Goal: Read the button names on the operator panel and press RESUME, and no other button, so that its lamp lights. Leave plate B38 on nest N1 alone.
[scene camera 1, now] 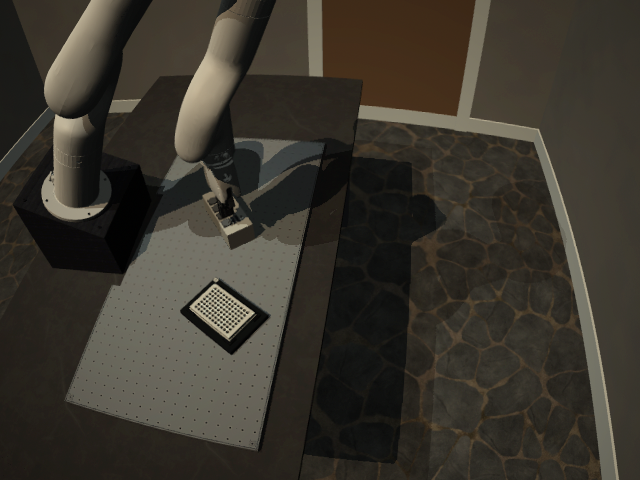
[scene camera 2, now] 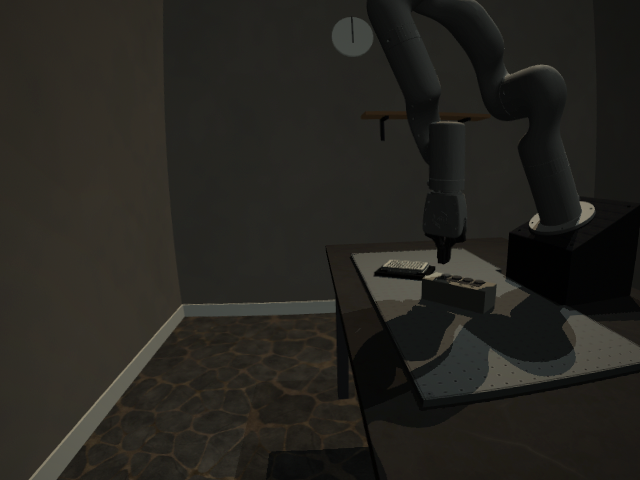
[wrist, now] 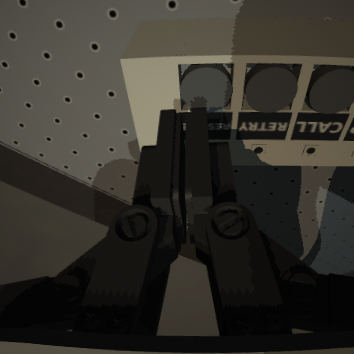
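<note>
The beige operator panel (scene camera 1: 241,236) (scene camera 2: 457,297) (wrist: 137,80) stands on the perforated board. In the wrist view its labels are upside down: the partly covered RESUME label (wrist: 219,127), then RETRY (wrist: 264,127) and CALL (wrist: 319,128); a further label is cut off. The RESUME button (wrist: 206,85) is round and grey. My gripper (scene camera 1: 225,212) (scene camera 2: 443,261) (wrist: 186,137) is shut and empty, pointing down just above the panel's RESUME end; a small gap shows in scene camera 2. The fingers hide RESUME's lamp. Plate B38 (scene camera 1: 222,311) (scene camera 2: 405,265) lies on nest N1 (scene camera 1: 232,347) (scene camera 2: 385,273).
The perforated board (scene camera 1: 170,377) (scene camera 2: 460,382) lies on the dark table (scene camera 1: 46,413) (scene camera 2: 516,439). The arm's black base block (scene camera 1: 77,242) (scene camera 2: 542,271) stands beside the board. Small dark lamps (wrist: 258,150) (wrist: 311,150) show beside the RETRY and CALL labels. The arm's shadow crosses the panel.
</note>
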